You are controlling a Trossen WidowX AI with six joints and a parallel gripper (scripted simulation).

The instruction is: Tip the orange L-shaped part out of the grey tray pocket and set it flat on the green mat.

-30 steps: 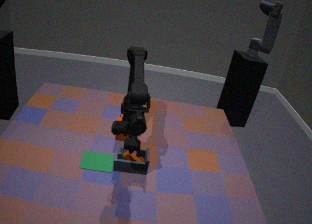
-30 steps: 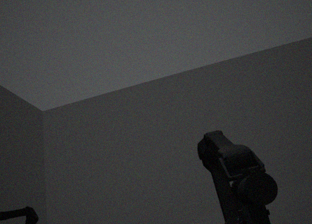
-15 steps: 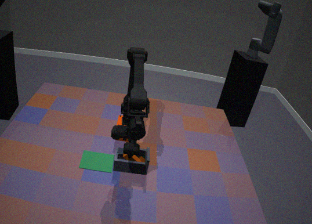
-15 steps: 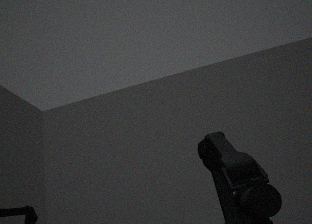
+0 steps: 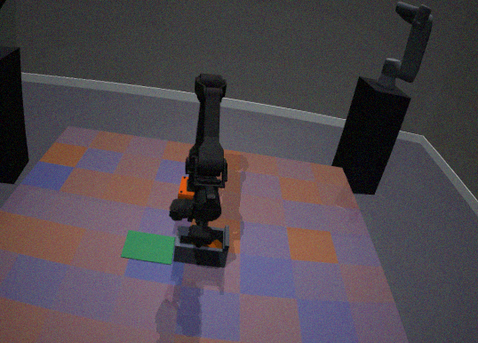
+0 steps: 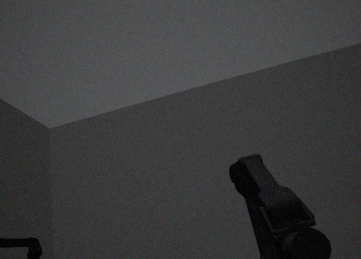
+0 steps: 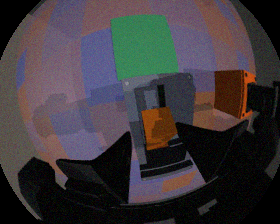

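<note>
Now: gripper tip 3 cm past the green mat, 14 cm to the left of it and 9 cm above it. From my gripper tip the other things lie so: orange L-shaped part (2 cm behind, 4 cm to the left, 3 cm below).
</note>
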